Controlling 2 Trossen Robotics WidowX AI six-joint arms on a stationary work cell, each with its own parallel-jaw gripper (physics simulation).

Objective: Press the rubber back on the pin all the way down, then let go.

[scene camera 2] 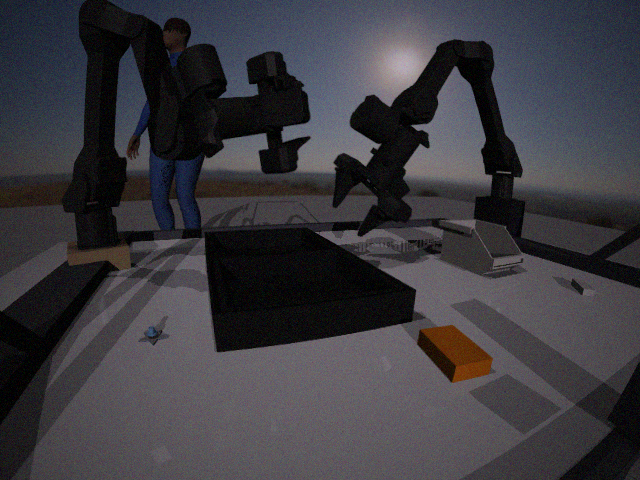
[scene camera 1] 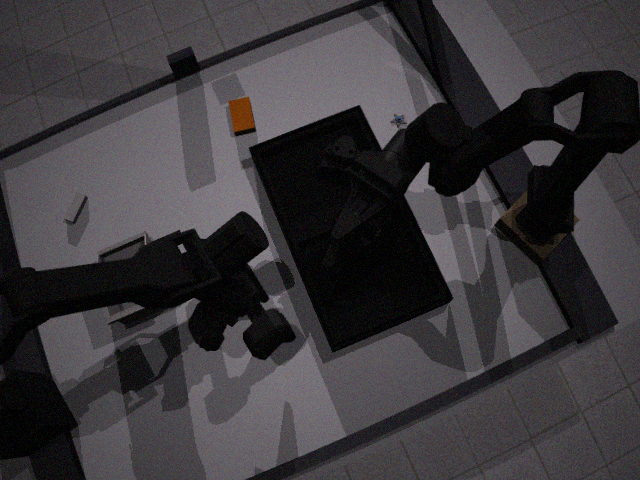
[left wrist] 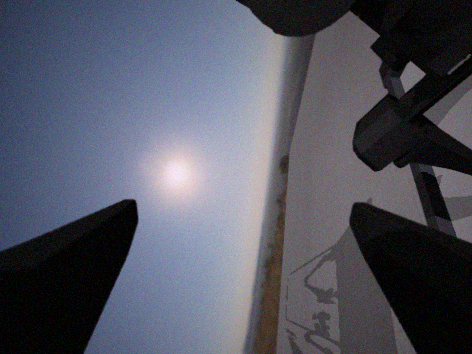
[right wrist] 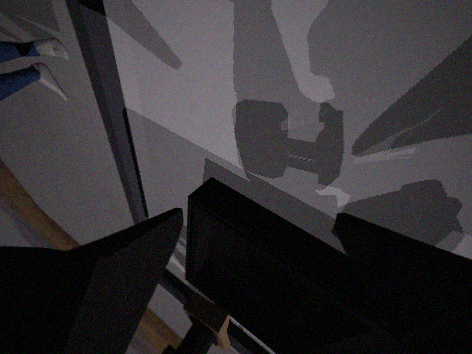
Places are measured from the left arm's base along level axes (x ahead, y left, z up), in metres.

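Pixels of known places: left gripper, fingertip midpoint: (scene camera 1: 328,253) (left wrist: 246,211); right gripper, fingertip midpoint: (scene camera 2: 346,220) (right wrist: 258,217); left arm's base, origin of the base link: (scene camera 2: 96,244) (scene camera 1: 540,219) (right wrist: 204,329); right arm's base, origin of the base link: (scene camera 2: 501,198) (scene camera 1: 5,415).
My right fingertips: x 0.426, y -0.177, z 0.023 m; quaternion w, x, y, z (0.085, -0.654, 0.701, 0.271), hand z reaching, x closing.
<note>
Ahead of a thing's pixels: the offset from my right fingertips to its top centre. "spot": to the spot under its first point.
A small star-shaped pin @[dx -0.402, dy -0.128, dz -0.053 m] (scene camera 1: 393,121) (scene camera 2: 155,338) lies on the table beside the black tray. A small blue piece, seemingly the rubber back @[spot: dx -0.398, dy -0.125, dz -0.052 m] (scene camera 1: 399,119) (scene camera 2: 151,330), stands up at its middle; how far down it sits is too small to tell. My left gripper (scene camera 2: 305,111) (left wrist: 246,211) is open and empty, held level high above the tray, with the pin well apart from it. My right gripper (scene camera 1: 237,338) (scene camera 2: 347,219) (right wrist: 258,217) is open and empty, tilted down above the table beyond the tray, far from the pin. The pin does not show in either wrist view.
The black tray @[dx -0.191, dy -0.049, dz -0.024 m] (scene camera 1: 392,326) (scene camera 2: 315,322) (right wrist: 235,201) lies between the pin and my right gripper. An orange block @[dx -0.200, dy -0.331, dz -0.046 m] (scene camera 1: 241,116) (scene camera 2: 454,353), a grey bin @[spot: dx +0.113, dy -0.284, dz -0.029 m] (scene camera 1: 121,245) (scene camera 2: 462,253) and a small pale block @[dx +0.137, dy -0.416, dz -0.051 m] (scene camera 1: 75,208) (scene camera 2: 581,286) are on the table. A person (scene camera 2: 174,191) stands behind my left arm.
</note>
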